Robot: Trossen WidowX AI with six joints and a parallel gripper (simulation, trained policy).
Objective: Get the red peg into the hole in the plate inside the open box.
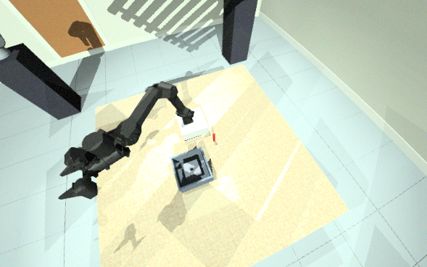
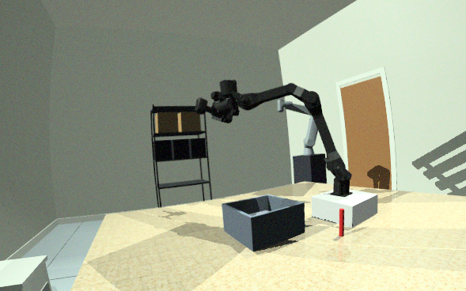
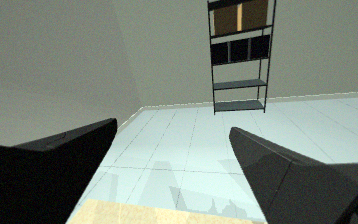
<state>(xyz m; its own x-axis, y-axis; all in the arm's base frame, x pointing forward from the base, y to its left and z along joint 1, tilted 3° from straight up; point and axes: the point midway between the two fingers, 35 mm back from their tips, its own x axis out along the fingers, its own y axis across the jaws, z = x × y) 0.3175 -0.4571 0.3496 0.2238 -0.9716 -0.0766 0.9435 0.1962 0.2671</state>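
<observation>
The red peg lies 150 mm behind my gripper tip, 580 mm to the left of it and 410 mm below it. Also, from my gripper tip: grey box (10 mm behind, 380 mm to the left, 420 mm below).
</observation>
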